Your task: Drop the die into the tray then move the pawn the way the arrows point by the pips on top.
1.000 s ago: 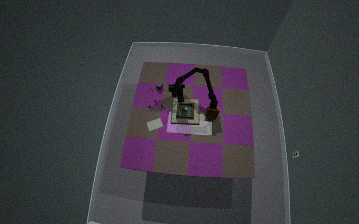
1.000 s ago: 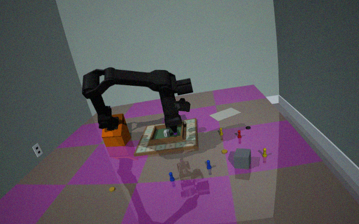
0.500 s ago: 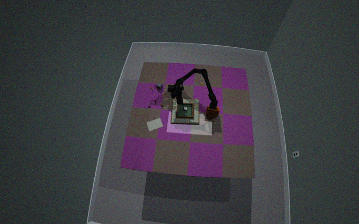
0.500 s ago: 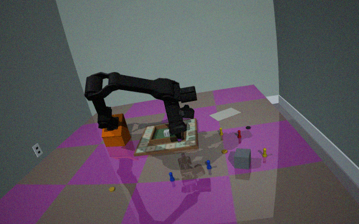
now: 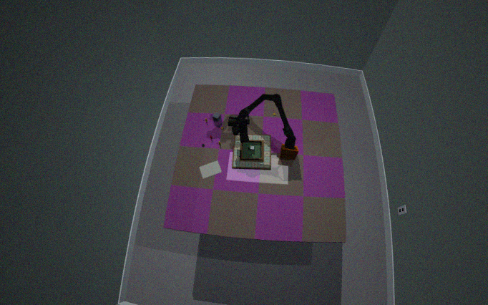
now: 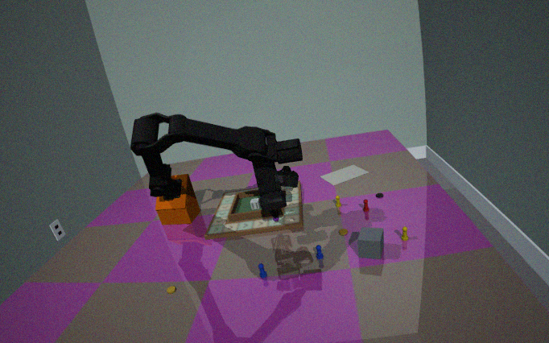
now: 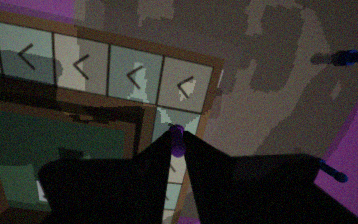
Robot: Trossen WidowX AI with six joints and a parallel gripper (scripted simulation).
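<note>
Right now the white die is 9 cm to the left of my gripper tip and 8 cm behind it. Round my gripper tip: purple pawn 1 cm above; then red pawn 25 cm ahead, 4 cm to the left, 1 cm below; then white card 30 cm to the left, 20 cm ahead, 3 cm below.
</note>
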